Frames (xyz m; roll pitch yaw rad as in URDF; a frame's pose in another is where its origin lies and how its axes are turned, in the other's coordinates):
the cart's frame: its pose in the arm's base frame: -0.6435 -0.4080 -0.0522 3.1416 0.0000 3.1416
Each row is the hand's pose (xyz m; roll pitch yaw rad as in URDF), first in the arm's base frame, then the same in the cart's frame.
Working: the arm's base frame: its pose in the cart's frame: -0.6435 0.4080 -0.0522 -3.1416 0.0000 -3.1416

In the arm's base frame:
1: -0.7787 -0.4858 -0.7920 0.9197 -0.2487 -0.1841
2: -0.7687 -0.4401 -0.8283 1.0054 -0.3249 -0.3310
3: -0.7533 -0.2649 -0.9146 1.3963 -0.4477 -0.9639
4: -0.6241 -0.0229 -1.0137 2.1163 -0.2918 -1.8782
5: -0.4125 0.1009 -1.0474 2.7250 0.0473 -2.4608
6: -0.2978 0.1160 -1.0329 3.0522 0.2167 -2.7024
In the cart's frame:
1: 0.1352 -0.0778 0.7398 -2.2219 0.2487 -2.9575
2: 0.1252 -0.0321 0.7761 -2.1362 0.3249 -2.8106
3: 0.1098 0.1431 0.8624 -1.7453 0.4477 -2.1777
4: -0.0194 0.3851 0.9615 -1.0253 0.2918 -1.2634
5: -0.2310 0.5089 0.9952 -0.4166 -0.0473 -0.6808
6: -0.3457 0.5240 0.9807 -0.0894 -0.2167 -0.4392

